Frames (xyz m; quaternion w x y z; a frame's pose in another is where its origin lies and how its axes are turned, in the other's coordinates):
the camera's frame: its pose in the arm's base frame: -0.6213 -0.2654 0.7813 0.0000 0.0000 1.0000 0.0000
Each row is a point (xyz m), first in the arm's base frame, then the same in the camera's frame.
Working: the arm's base frame: its pose in the camera's frame: -0.6213 0.2654 0.7813 0.0000 0.0000 1.0000 0.0000

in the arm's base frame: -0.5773 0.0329 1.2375
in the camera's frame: -0.0440 0.2983 -0.4562
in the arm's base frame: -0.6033 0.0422 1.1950
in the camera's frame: -0.0180 0.3076 -0.4137
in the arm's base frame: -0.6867 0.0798 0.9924
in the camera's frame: 0.0654 0.3452 -0.2111
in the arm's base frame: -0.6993 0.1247 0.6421
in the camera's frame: 0.0780 0.3901 0.1392
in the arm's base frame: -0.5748 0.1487 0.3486
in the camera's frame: -0.0465 0.4141 0.4327
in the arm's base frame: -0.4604 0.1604 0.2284
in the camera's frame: -0.1609 0.4258 0.5529
